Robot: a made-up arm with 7 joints. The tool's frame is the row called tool.
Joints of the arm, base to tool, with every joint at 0 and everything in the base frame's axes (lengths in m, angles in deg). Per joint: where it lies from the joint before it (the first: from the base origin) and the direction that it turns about. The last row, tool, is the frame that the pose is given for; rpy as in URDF.
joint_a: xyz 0.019 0.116 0.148 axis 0 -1 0
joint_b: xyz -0.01 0.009 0.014 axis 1 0 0
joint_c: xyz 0.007 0.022 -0.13 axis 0 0 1
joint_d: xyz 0.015 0.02 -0.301 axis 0 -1 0
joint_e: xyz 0 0.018 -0.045 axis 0 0 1
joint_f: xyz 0.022 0.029 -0.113 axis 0 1 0
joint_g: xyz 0.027 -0.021 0.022 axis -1 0 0
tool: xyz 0.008 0.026 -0.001 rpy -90 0 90
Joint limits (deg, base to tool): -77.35..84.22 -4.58..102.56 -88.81..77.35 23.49..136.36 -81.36..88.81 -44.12..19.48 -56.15..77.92
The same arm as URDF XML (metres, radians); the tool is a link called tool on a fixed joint. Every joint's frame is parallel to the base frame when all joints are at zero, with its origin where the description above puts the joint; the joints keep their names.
<robot name="arm">
  <link name="base"/>
  <link name="link1"/>
  <link name="link2"/>
  <link name="link3"/>
  <link name="link4"/>
  <link name="link5"/>
  <link name="link6"/>
  <link name="link7"/>
  <link name="tool"/>
  <joint name="joint_a" type="revolute">
    <parent link="base"/>
    <child link="link1"/>
    <origin xyz="0.0190 0.1160 0.1480"/>
    <axis xyz="0 -1 0"/>
    <limit lower="-1.3500" upper="1.4699"/>
  </joint>
  <joint name="joint_b" type="revolute">
    <parent link="link1"/>
    <child link="link2"/>
    <origin xyz="-0.0100 0.0090 0.0140"/>
    <axis xyz="1 0 0"/>
    <limit lower="-0.0799" upper="1.7900"/>
  </joint>
  <joint name="joint_c" type="revolute">
    <parent link="link2"/>
    <child link="link3"/>
    <origin xyz="0.0070 0.0220 -0.1300"/>
    <axis xyz="0 0 1"/>
    <limit lower="-1.5500" upper="1.3500"/>
  </joint>
  <joint name="joint_d" type="revolute">
    <parent link="link3"/>
    <child link="link4"/>
    <origin xyz="0.0150 0.0200 -0.3010"/>
    <axis xyz="0 -1 0"/>
    <limit lower="0.4100" upper="2.3799"/>
  </joint>
  <joint name="joint_e" type="revolute">
    <parent link="link4"/>
    <child link="link5"/>
    <origin xyz="0.0000 0.0180 -0.0450"/>
    <axis xyz="0 0 1"/>
    <limit lower="-1.4200" upper="1.5500"/>
  </joint>
  <joint name="joint_f" type="revolute">
    <parent link="link5"/>
    <child link="link6"/>
    <origin xyz="0.0220 0.0290 -0.1130"/>
    <axis xyz="0 1 0"/>
    <limit lower="-0.7700" upper="0.3400"/>
  </joint>
  <joint name="joint_g" type="revolute">
    <parent link="link6"/>
    <child link="link7"/>
    <origin xyz="0.0270 -0.0210 0.0220"/>
    <axis xyz="-1 0 0"/>
    <limit lower="-0.9800" upper="1.3600"/>
  </joint>
  <joint name="tool_joint" type="fixed">
    <parent link="link7"/>
    <child link="tool"/>
    <origin xyz="0.0080 0.0260 -0.0010" rpy="-1.5708 0.0000 1.5708"/>
  </joint>
</robot>

